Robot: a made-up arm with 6 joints. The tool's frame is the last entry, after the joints. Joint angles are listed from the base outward.
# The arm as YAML. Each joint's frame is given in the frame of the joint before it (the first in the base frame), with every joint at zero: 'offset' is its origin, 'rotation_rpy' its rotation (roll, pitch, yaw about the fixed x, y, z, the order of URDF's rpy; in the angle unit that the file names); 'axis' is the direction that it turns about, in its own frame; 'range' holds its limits. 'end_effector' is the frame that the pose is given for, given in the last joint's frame.
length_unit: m
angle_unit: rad
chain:
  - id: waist
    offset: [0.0, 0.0, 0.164]
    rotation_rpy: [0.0, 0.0, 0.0]
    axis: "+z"
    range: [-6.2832, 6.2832]
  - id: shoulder
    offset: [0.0, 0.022, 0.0]
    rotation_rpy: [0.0, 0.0, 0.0]
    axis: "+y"
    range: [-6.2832, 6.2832]
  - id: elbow
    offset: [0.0, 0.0, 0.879]
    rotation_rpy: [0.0, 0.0, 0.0]
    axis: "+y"
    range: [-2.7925, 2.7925]
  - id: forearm
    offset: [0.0, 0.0, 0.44]
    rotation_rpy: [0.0, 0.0, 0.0]
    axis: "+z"
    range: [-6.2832, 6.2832]
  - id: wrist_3
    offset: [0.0, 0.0, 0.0]
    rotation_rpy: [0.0, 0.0, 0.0]
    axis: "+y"
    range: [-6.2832, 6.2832]
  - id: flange
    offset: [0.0, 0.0, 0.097]
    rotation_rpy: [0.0, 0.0, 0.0]
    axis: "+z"
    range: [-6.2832, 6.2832]
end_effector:
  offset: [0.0, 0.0, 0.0]
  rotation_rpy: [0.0, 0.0, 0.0]
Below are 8 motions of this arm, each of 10 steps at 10 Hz.
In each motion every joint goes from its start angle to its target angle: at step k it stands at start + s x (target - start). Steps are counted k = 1, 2, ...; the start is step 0. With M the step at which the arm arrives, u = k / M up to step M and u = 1 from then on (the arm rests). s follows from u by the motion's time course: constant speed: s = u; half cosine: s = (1 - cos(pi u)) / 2; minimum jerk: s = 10 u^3 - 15 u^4 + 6 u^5.
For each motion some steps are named. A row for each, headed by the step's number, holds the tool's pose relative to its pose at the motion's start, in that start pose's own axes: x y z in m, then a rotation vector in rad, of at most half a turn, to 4 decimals.
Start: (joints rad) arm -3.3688 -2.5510 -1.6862 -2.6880 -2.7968 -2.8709
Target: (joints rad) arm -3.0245 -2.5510 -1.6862 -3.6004 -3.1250 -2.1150
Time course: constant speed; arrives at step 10
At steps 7, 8, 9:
7: 0.0288 -0.0573 -0.0107 0.4750 0.0183 1.1985
8: 0.0330 -0.0626 -0.0133 0.5332 -0.0076 1.3730
9: 0.0371 -0.0673 -0.0159 0.5872 -0.0407 1.5478

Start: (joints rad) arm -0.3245 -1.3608 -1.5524 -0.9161 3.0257 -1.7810
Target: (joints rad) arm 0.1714 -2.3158 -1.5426 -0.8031 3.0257 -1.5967
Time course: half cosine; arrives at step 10
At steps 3, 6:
3: 0.1319 -0.0096 -0.1625 0.1365 -0.1275 0.1343
6: 0.4395 0.1173 -0.4505 0.4710 -0.3569 0.4250

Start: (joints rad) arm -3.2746 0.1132 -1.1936 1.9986 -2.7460 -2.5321
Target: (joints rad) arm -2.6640 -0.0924 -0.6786 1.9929 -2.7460 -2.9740
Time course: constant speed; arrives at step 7
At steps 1, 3, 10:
1: -0.0231 0.0136 -0.0118 0.0410 0.0778 -0.1052
3: -0.0737 0.0406 -0.0248 0.1038 0.2376 -0.3246
10: -0.1801 0.0939 -0.0053 0.1503 0.5674 -0.7918

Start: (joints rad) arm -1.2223 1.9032 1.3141 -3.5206 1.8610 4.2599
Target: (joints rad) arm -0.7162 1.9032 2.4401 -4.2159 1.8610 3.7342
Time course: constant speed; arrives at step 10
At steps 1, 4, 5, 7, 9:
1: 0.0570 0.0303 -0.0327 0.0462 0.1405 0.0193
4: 0.1870 0.1473 -0.1458 0.1470 0.5612 0.0935
5: 0.2160 0.1936 -0.1848 0.1704 0.6980 0.1253
7: 0.2536 0.2946 -0.2581 0.2071 0.9611 0.2014
9: 0.2678 0.4040 -0.3186 0.2366 1.2043 0.2960

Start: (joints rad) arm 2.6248 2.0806 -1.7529 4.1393 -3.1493 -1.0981
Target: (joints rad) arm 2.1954 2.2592 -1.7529 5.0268 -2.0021 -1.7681
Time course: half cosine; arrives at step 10
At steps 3, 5, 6, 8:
3: -0.0570 -0.0152 0.0299 -0.2039 0.1496 -0.2315
5: -0.1264 -0.0530 0.0656 -0.5373 0.3557 -0.5300
6: -0.1587 -0.0810 0.0809 -0.7354 0.4569 -0.6653
8: -0.2079 -0.1382 0.1016 -1.0906 0.6037 -0.8407

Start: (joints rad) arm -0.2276 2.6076 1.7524 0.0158 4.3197 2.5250
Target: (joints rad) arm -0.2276 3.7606 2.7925 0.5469 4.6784 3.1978
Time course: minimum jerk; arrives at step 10
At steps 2, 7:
2: -0.0400 -0.0241 -0.0654 0.0607 -0.1374 0.0238
7: -0.0524 0.0287 -0.8435 0.4807 -2.0029 -0.1800

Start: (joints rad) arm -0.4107 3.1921 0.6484 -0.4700 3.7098 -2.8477
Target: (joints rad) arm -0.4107 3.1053 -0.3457 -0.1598 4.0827 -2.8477
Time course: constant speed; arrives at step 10
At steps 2, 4, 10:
2: -0.0428 0.0586 0.0668 0.0737 0.1043 -0.1030
4: -0.0723 0.1116 0.1468 0.1332 0.2193 -0.1998
10: -0.0683 0.2139 0.4314 0.2423 0.6209 -0.4222

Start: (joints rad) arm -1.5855 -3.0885 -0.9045 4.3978 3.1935 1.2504
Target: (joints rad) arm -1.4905 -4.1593 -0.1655 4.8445 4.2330 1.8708
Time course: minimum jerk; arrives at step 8
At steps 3, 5, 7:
3: -0.2106 -0.0497 -0.1818 0.2640 0.1366 0.0464
5: -0.6575 -0.1485 -0.3448 0.7067 0.1770 0.0611
7: -0.9431 -0.2053 -0.3471 0.9378 0.0930 0.0394

